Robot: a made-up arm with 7 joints. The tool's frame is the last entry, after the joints. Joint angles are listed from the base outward.
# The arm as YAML. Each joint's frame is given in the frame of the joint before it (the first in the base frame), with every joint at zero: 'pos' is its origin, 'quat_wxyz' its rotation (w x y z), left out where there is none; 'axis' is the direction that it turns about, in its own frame. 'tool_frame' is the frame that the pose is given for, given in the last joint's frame.
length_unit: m
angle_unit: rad
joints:
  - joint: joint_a
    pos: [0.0, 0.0, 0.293]
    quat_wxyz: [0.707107, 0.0, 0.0, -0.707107]
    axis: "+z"
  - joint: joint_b
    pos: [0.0, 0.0, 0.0]
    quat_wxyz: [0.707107, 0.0, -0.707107, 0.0]
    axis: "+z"
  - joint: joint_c
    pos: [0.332, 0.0, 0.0]
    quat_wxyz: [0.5, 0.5, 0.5, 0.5]
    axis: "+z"
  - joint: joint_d
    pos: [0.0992, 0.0, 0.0]
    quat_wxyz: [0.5, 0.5, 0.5, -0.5]
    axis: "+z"
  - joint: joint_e
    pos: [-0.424, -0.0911, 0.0]
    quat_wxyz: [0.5, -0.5, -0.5, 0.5]
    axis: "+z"
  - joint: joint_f
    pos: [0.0, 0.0, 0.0]
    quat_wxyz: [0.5, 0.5, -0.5, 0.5]
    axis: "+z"
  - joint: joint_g
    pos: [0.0, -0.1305, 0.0]
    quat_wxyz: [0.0, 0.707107, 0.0, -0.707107]
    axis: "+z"
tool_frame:
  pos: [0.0, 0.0, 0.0]
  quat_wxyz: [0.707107, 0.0, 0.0, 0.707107]
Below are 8 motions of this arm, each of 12 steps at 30 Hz.
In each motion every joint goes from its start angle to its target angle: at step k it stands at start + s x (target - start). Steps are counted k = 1, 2, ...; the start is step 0. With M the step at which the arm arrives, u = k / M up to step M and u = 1 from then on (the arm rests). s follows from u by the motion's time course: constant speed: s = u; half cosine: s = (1 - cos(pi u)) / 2; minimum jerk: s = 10 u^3 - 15 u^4 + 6 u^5.
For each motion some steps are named. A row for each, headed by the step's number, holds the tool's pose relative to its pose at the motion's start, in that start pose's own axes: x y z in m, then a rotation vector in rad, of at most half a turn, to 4 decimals.
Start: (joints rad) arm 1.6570 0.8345 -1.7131 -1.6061 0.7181 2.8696 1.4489
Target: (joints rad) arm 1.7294 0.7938 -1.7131 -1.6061 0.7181 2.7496 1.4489
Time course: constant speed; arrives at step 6
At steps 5, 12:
5: -0.0137 -0.0077 -0.0066 -0.0900 -0.0783 0.0181
12: -0.0165 -0.0090 -0.0079 -0.1082 -0.0943 0.0209

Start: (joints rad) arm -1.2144 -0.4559 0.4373 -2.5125 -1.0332 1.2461 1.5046
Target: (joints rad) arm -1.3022 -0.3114 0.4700 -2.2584 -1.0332 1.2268 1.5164
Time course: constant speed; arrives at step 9
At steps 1, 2, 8, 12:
1: 0.0097 -0.0019 -0.0037 0.0039 -0.0088 0.0094
2: 0.0193 -0.0037 -0.0072 0.0079 -0.0177 0.0189
8: 0.0776 -0.0152 -0.0236 0.0308 -0.0756 0.0763
12: 0.0874 -0.0171 -0.0256 0.0345 -0.0859 0.0860

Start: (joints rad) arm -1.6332 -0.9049 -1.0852 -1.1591 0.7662 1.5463 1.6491
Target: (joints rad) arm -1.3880 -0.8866 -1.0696 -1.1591 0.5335 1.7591 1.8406
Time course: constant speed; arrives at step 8
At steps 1, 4, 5, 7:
1: 0.0069 -0.0086 0.0132 0.0008 0.0122 0.0280
4: 0.0256 -0.0320 0.0548 0.0045 0.0487 0.1051
5: 0.0310 -0.0388 0.0692 0.0062 0.0607 0.1284
7: 0.0409 -0.0512 0.0988 0.0103 0.0841 0.1715

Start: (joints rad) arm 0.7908 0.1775 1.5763 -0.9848 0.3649 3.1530 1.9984
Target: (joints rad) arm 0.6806 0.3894 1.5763 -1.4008 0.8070 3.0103 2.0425
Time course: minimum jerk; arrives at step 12
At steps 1, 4, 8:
1: 0.0016 -0.0002 0.0004 -0.0013 0.0025 0.0030
4: 0.0656 -0.0075 0.0149 -0.0505 0.1020 0.1286
8: 0.2501 -0.0076 0.0196 -0.1556 0.3663 0.5123

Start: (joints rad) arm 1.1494 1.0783 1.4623 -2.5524 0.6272 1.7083 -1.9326
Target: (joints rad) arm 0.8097 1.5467 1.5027 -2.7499 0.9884 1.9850 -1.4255
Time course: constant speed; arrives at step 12
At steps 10, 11, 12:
10: -0.0009 -0.0670 -0.0092 -0.1286 0.5847 0.2623
11: 0.0006 -0.0737 -0.0081 -0.1201 0.6407 0.2885
12: 0.0024 -0.0805 -0.0068 -0.1076 0.6952 0.3145

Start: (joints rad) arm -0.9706 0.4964 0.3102 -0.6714 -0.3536 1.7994 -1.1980
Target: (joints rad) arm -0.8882 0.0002 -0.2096 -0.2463 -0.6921 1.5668 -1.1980
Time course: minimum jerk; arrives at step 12
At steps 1, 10, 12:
1: -0.0010 0.0003 -0.0030 -0.0043 -0.0032 0.0012
10: -0.1978 -0.1847 -0.5562 -0.7400 -0.5247 0.4806
12: -0.2047 -0.2001 -0.5733 -0.7635 -0.5399 0.5079

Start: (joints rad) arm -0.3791 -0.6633 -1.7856 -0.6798 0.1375 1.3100 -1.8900
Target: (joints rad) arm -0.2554 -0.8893 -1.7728 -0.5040 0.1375 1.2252 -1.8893
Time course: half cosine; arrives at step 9
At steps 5, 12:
5: -0.0716 -0.0174 0.0078 -0.0280 0.1287 0.0203
12: -0.1247 -0.0321 0.0226 -0.0439 0.2165 0.0419

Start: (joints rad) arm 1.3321 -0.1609 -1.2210 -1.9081 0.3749 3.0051 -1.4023
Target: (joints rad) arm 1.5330 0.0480 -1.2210 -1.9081 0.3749 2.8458 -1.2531
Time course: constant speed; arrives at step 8
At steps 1, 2, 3, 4, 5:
1: 0.0181 -0.0148 0.0117 0.0376 -0.0011 -0.0127
2: 0.0360 -0.0303 0.0227 0.0746 -0.0032 -0.0258
3: 0.0537 -0.0465 0.0330 0.1108 -0.0063 -0.0392
4: 0.0712 -0.0634 0.0426 0.1463 -0.0103 -0.0531
5: 0.0883 -0.0810 0.0515 0.1810 -0.0154 -0.0674

